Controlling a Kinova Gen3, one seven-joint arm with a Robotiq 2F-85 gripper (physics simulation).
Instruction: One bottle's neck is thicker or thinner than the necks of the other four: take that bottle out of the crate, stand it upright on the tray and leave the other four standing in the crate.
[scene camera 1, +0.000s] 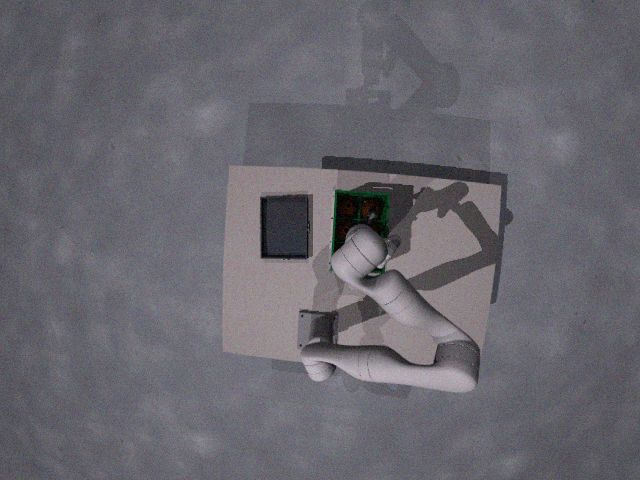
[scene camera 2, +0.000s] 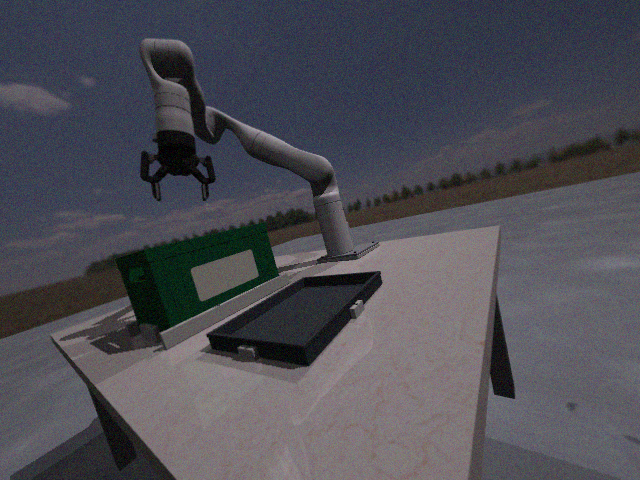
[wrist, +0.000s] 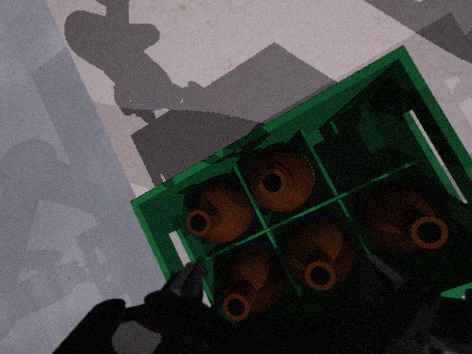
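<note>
The green crate holds five upright brown bottles in six compartments. In the wrist view, one bottle is at upper left, one at upper middle, one at lower left, one at lower middle and one at lower right. The lower right neck looks widest there; perspective may add to this. The upper right compartment is empty. The dark tray is empty. My gripper is open and empty, high above the crate; the arm hides it in the overhead view.
The crate and tray lie side by side on the pale table. A low white rail runs along the crate's tray side. Small light blocks sit at the tray's edges. The arm's base stands at the table edge.
</note>
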